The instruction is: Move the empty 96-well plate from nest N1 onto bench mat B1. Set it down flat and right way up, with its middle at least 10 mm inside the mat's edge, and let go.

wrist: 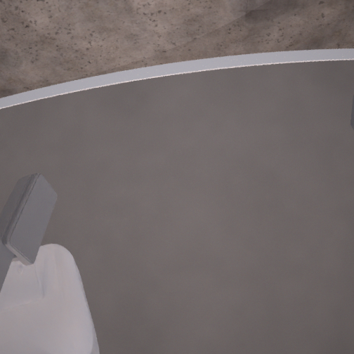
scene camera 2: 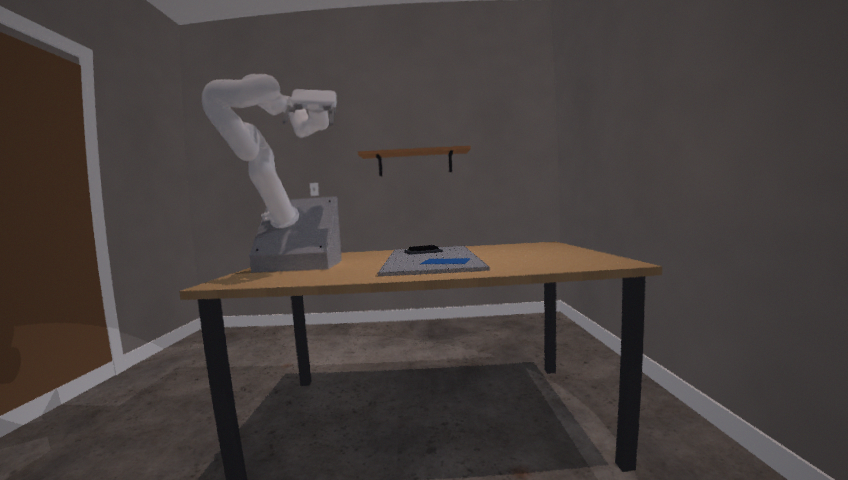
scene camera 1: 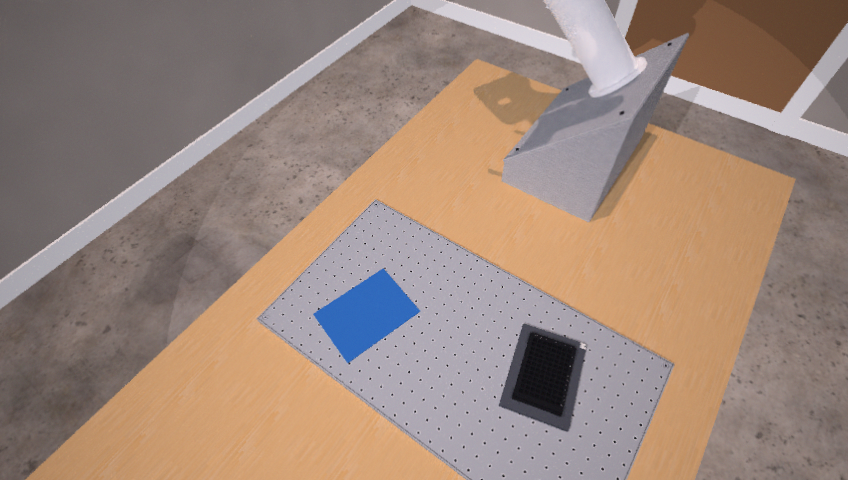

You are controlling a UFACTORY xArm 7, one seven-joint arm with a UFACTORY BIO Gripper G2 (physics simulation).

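Pixels of known places: end effector, tool point: (scene camera 2: 308, 119); arm's base, origin of the base link: (scene camera 2: 284, 217) (scene camera 1: 617, 79).
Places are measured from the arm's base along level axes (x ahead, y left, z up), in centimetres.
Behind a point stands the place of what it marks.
Observation:
The black 96-well plate (scene camera 1: 543, 373) @[x 61.7, y 7.6, z -18.5 cm] (scene camera 2: 423, 248) @[x 61.0, y 3.7, z -17.9 cm] sits flat in the dark grey nest (scene camera 1: 534, 413) @[x 68.8, y 8.6, z -18.9 cm], on the right part of the perforated board in scene camera 1. The blue bench mat (scene camera 1: 366, 315) @[x 65.6, y -26.9, z -19.9 cm] (scene camera 2: 446, 261) @[x 64.9, y -28.7, z -19.9 cm] lies flat on the left part of the same board, with nothing on it. My gripper (scene camera 2: 311, 108) (wrist: 192, 167) is open and empty, high above the table near the arm's base side, far from plate and mat. In the wrist view one finger shows at the left and a sliver of the other at the right edge; plate, nest and mat do not show there.
The perforated grey board (scene camera 1: 452, 333) @[x 61.4, y -10.3, z -20.1 cm] (scene camera 2: 398, 264) @[x 46.9, y -26.2, z -20.1 cm] lies on the wooden table (scene camera 1: 238, 416) @[x 92.1, y -37.6, z -21.4 cm] (scene camera 2: 553, 258) @[x 107.1, y -32.3, z -21.4 cm]. The arm's grey wedge base (scene camera 1: 553, 172) @[x 21.2, y -5.2, z -11.5 cm] (scene camera 2: 291, 258) @[x 5.0, y -14.9, z -16.4 cm] stands on the table behind the board. A wooden shelf (scene camera 2: 414, 151) is on the back wall.

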